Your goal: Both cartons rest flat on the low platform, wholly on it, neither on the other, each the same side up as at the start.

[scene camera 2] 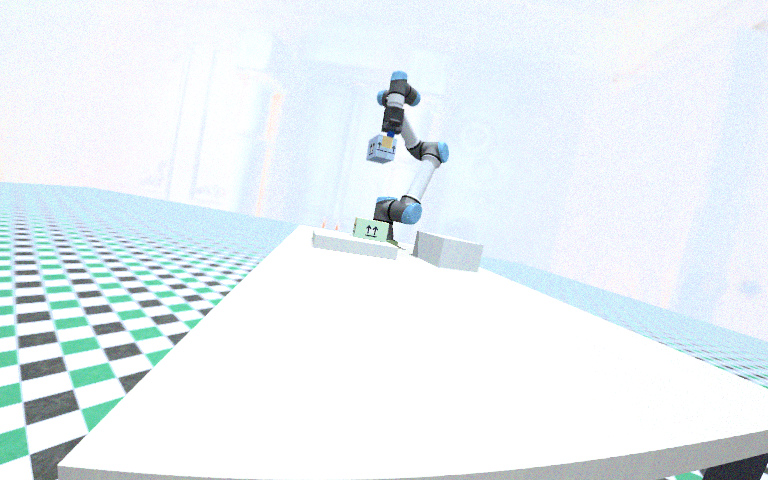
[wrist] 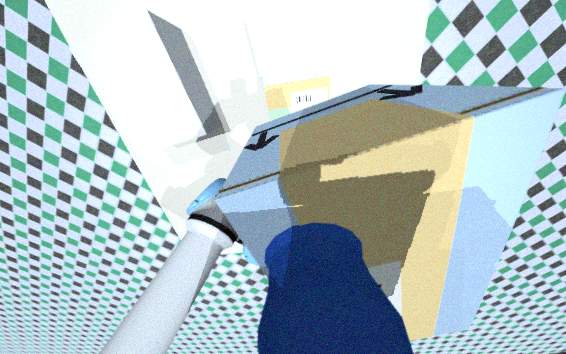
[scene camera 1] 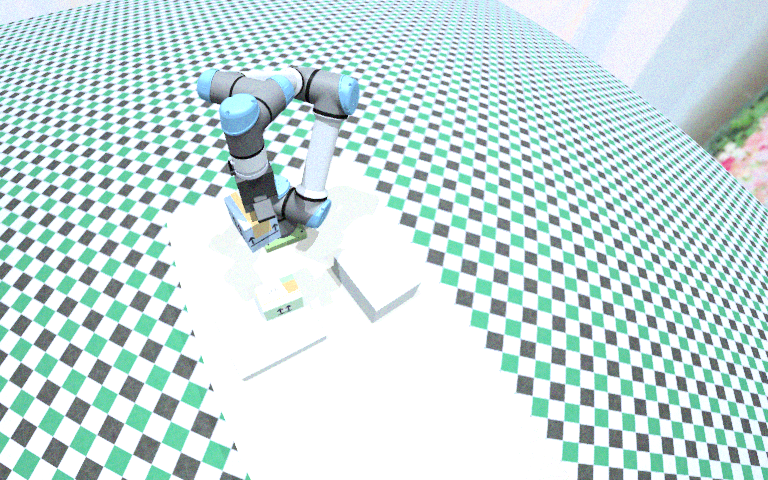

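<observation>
A blue carton with tan tape hangs from my suction cup, high above the table. Its arrows point up in scene camera 2. My suction cup is on and holds it by its top; in scene camera 1 the cup is hidden. A pale green carton with up arrows stands flat on the low white platform, arrows up. Part of the green carton's taped, labelled top shows behind the blue carton in the wrist view. The platform's back edges are washed out in scene camera 1.
A taller pale grey block stands on the white table, to the right of the platform in both scene views. The arm's green base plate lies behind the platform. Small orange cones show far behind.
</observation>
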